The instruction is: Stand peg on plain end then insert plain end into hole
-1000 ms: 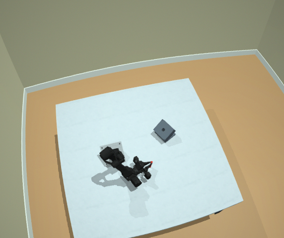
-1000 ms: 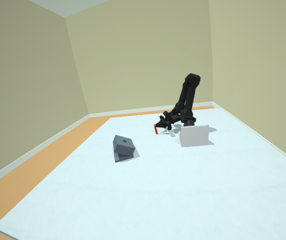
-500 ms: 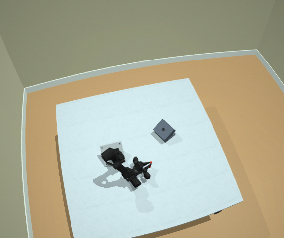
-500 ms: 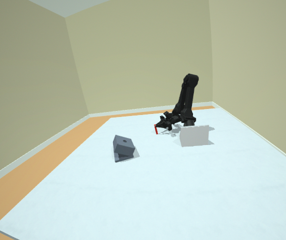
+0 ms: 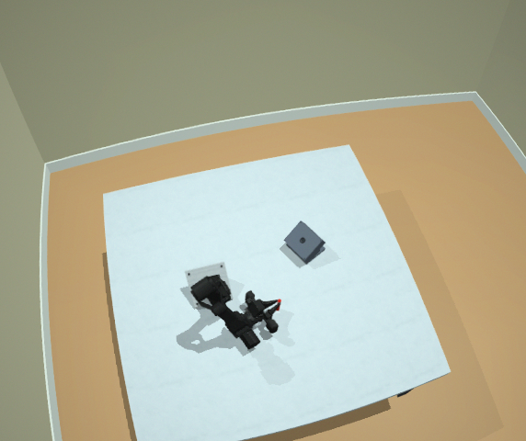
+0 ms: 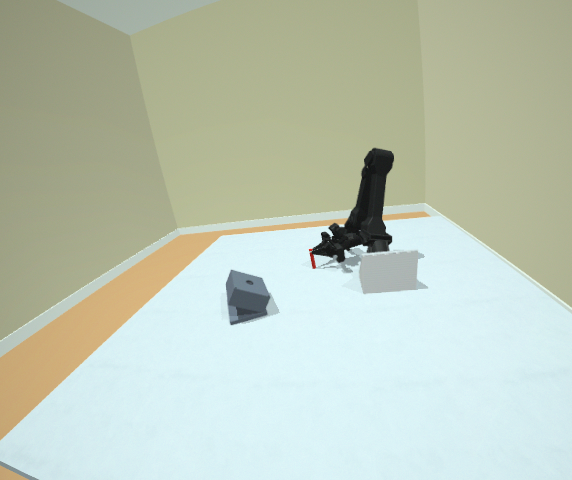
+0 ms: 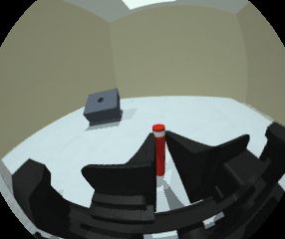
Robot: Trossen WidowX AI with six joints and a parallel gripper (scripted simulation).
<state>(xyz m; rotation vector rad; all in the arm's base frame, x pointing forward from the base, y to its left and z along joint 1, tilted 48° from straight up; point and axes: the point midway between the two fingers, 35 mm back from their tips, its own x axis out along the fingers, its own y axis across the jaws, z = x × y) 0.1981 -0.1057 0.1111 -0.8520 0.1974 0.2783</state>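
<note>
My gripper tip is now 10 mm above the red peg. From my gripper tip the other things lie so: grey sloped panel: 240 mm to the left, 180 mm ahead.
</note>
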